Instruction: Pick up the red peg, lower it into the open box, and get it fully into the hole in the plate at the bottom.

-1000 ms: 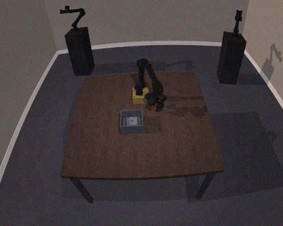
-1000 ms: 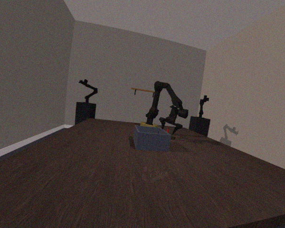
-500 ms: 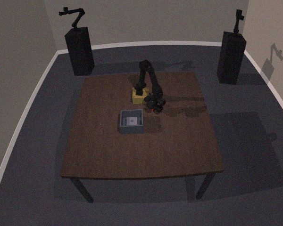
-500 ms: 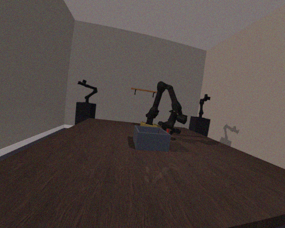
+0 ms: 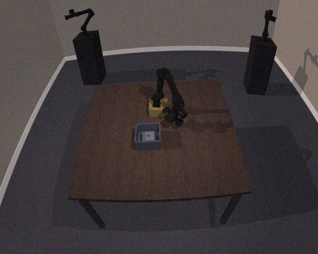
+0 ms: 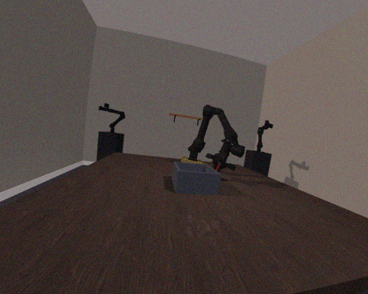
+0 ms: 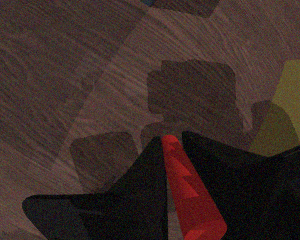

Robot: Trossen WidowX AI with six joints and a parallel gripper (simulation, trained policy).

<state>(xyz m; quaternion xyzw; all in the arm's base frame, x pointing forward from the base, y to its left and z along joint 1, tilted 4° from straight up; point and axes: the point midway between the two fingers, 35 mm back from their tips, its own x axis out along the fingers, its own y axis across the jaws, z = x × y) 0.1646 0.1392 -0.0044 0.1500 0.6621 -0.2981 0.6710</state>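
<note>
My gripper tip is now 180 mm short of the pale plate, 150 mm to the left of it and 10 mm below it. Also, from my gripper tip: red peg: 20 mm above, 10 mm to the left; then grey-blue box: 180 mm ahead, 150 mm to the right, 10 mm below.
</note>
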